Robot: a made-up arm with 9 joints.
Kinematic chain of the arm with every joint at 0, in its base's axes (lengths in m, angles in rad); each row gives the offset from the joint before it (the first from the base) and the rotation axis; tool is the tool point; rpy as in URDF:
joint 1: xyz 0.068 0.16 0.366 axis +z
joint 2: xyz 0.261 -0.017 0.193 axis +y
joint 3: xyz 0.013 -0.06 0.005 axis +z
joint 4: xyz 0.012 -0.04 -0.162 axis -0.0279 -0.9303 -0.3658
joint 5: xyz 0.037 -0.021 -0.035 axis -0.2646 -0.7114 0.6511
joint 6: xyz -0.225 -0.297 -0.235 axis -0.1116 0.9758 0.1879
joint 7: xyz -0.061 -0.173 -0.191 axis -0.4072 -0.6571 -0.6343
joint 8: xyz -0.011 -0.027 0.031 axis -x
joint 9: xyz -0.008 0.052 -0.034 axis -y
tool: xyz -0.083 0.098 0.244 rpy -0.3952 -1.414 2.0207
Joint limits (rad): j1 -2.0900..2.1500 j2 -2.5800..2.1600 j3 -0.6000..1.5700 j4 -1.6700..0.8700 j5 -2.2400..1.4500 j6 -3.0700..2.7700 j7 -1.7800..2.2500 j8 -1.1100..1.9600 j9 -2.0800..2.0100
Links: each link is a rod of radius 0.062 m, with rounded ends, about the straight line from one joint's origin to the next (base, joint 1, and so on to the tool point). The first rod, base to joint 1, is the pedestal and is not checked.
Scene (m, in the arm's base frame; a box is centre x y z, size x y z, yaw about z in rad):
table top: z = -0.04
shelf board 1: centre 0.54 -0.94 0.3 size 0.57 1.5 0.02 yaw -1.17
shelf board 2: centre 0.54 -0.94 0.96 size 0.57 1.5 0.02 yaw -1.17
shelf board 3: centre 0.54 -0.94 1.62 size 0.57 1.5 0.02 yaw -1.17
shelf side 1: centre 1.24 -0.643 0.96 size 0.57 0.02 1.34 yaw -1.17
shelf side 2: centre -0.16 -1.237 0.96 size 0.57 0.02 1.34 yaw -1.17
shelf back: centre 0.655 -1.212 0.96 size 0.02 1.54 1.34 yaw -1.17
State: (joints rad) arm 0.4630 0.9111 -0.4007 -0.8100 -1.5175 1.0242 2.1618 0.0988 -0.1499
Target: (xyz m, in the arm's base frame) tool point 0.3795 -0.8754 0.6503
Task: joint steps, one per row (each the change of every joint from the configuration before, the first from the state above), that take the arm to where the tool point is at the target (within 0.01 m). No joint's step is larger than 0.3 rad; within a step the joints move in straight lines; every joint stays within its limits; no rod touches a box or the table.
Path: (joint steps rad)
1: -0.0644 -0.0414 0.2152 -0.0838 0.2817 -0.0992 0.0085 0.0906 0.0632
2: -0.0645 -0.0414 0.2153 -0.0839 0.2818 -0.0992 0.0084 0.0907 0.0631
3: -0.0644 -0.0414 0.2152 -0.0838 0.2817 -0.0992 0.0085 0.0906 0.0632
4: -0.0645 -0.0413 0.2153 -0.0838 0.2817 -0.0992 0.0084 0.0906 0.0632
5: -0.1198 0.1012 -0.0131 -0.0810 -0.0192 0.1290 0.0136 0.0823 0.2807
6: -0.1199 0.1013 -0.0130 -0.0810 -0.0193 0.1290 0.0136 0.0823 0.2807
7: -0.1199 0.1013 -0.0130 -0.0810 -0.0193 0.1290 0.0136 0.0823 0.2808
8: -0.1198 0.1013 -0.0131 -0.0810 -0.0192 0.1290 0.0136 0.0823 0.2807

